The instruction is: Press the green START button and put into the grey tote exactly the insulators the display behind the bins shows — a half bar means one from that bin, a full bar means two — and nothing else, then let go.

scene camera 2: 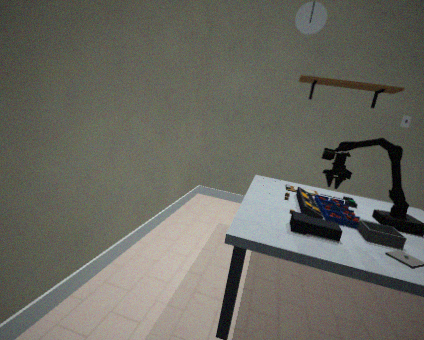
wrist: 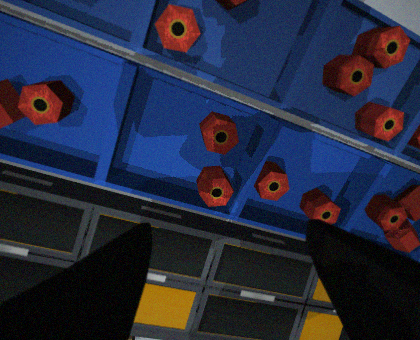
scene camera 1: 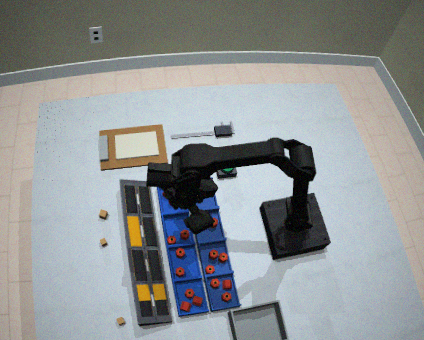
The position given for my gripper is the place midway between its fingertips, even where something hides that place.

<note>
My gripper (scene camera 1: 182, 218) is open, with nothing in its grasp. Also in view: a display (scene camera 1: 156, 319), a grey tote (scene camera 2: 381, 234) and a dark block (scene camera 2: 300, 223).
My gripper also shows in the wrist view (wrist: 229, 231). The display also shows in the wrist view (wrist: 94, 199).
</note>
